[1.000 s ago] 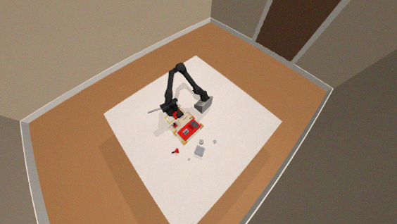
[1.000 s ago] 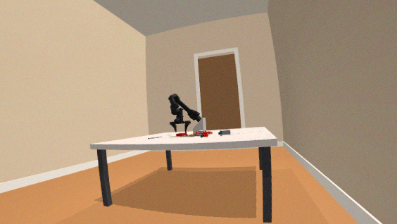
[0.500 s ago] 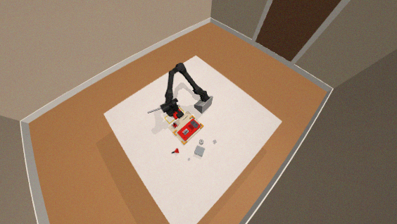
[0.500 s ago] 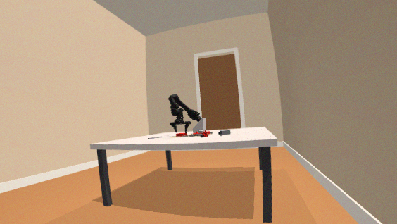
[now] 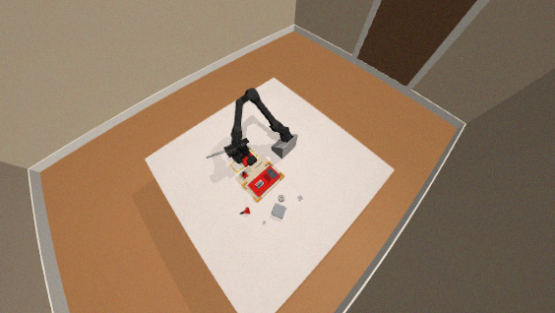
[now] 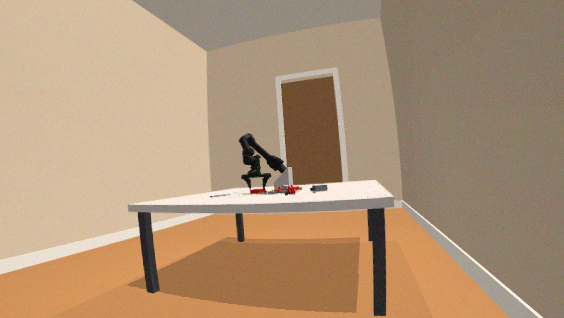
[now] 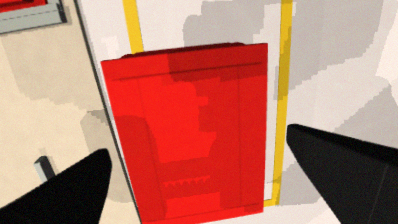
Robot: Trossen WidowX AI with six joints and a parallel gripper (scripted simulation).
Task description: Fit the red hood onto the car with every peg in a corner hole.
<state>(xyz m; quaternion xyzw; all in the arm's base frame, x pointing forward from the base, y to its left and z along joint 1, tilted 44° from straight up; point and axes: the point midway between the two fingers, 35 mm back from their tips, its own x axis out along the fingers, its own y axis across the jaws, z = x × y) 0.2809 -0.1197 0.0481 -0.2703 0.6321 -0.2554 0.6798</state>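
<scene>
The red hood is 10 mm below my gripper tip. Round my gripper tip: thin grey rod (140 mm ahead, 190 mm to the right, 20 mm below); grey engine block (50 mm ahead, 210 mm to the left); tiny grey piece (80 mm behind, 440 mm to the left, 20 mm below).
</scene>
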